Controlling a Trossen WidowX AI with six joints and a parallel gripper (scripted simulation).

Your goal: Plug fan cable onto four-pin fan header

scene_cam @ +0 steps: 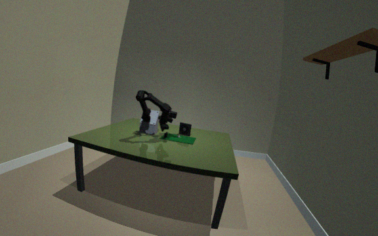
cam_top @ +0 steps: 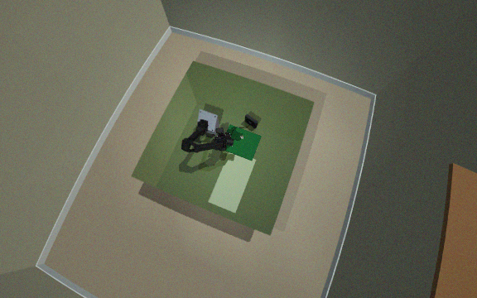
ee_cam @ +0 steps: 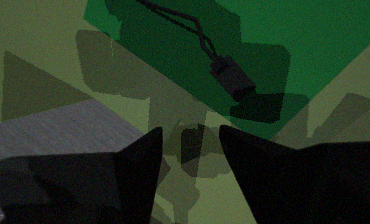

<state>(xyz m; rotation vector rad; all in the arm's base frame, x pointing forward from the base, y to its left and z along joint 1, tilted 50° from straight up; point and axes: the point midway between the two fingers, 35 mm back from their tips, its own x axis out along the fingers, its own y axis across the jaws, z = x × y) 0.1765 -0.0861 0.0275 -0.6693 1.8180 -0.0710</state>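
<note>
Right now the dark plug is 4 cm below my gripper tip, 4 cm ahead of it and 1 cm to the right of it. The rest, counted from my gripper tip: four-pin header (15 cm ahead, 9 cm to the left, 7 cm below); then green board (16 cm ahead, 8 cm below, 4 cm to the left); then black fan (22 cm to the left, 19 cm ahead, 1 cm below).
</note>
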